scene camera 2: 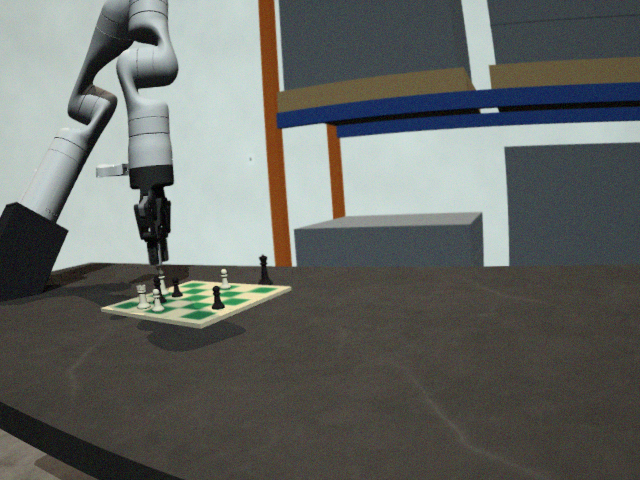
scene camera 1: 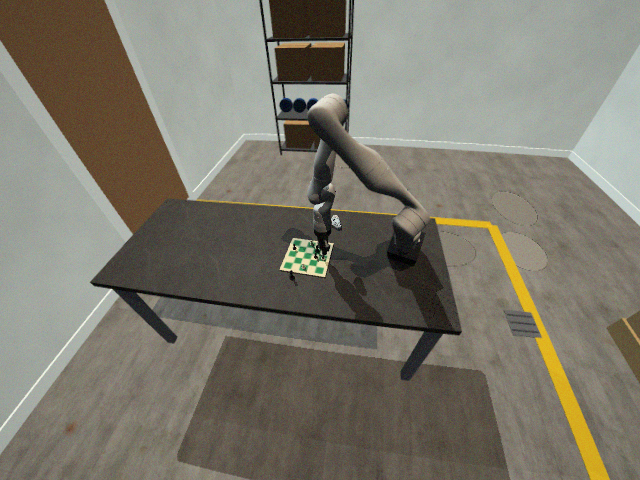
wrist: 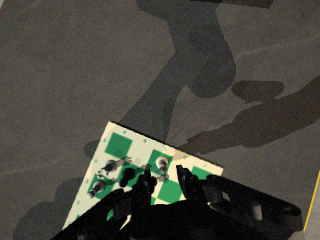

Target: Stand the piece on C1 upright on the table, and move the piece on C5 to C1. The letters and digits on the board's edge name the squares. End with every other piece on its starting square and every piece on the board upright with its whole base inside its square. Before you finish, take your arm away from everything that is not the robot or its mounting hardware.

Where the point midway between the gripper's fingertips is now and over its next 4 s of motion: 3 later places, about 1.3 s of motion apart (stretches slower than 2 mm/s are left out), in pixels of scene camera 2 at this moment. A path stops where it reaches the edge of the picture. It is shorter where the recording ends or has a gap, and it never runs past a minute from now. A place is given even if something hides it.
The gripper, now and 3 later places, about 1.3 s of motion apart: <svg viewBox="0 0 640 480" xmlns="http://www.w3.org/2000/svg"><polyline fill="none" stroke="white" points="159,263 162,285 156,245 201,221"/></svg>
